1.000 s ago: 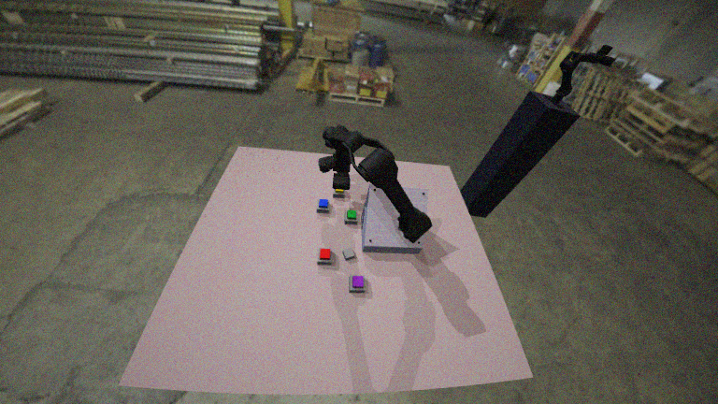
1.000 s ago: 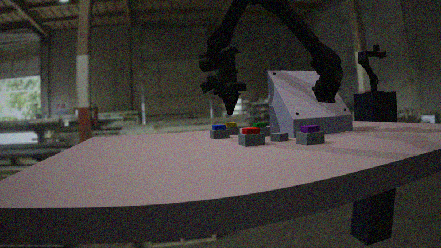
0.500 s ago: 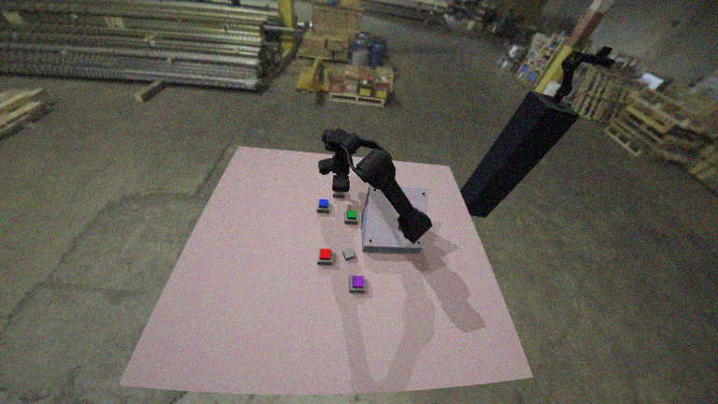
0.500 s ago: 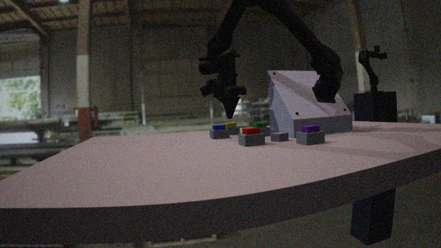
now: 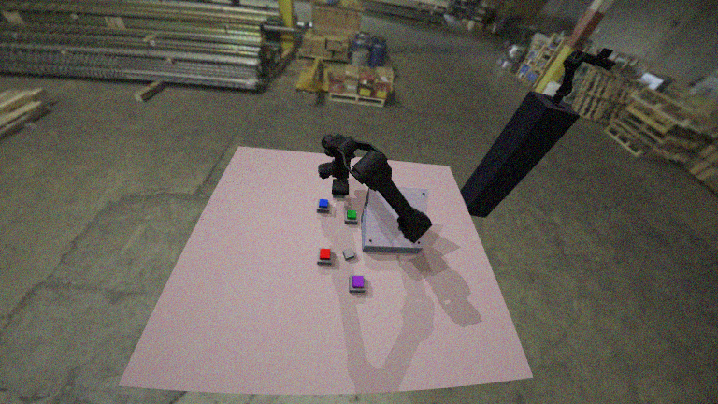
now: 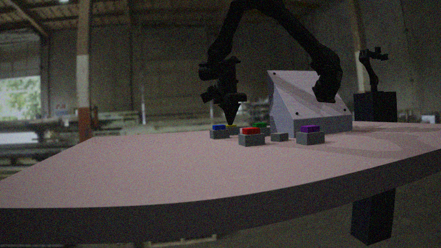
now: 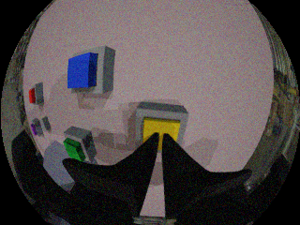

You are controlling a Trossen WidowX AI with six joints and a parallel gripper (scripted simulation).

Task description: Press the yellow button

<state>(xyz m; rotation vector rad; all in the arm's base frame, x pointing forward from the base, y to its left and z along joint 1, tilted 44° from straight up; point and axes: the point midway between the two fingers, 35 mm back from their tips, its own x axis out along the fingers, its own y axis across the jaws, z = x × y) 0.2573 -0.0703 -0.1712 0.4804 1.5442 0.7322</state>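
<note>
Now: the yellow button 1 cm below my gripper tip. From my gripper tip the other things lie so: blue button (5 cm ahead, 9 cm to the left); then small grey block (8 cm behind, 27 cm to the left, 2 cm below); then green button (7 cm behind, 12 cm to the left).
</note>
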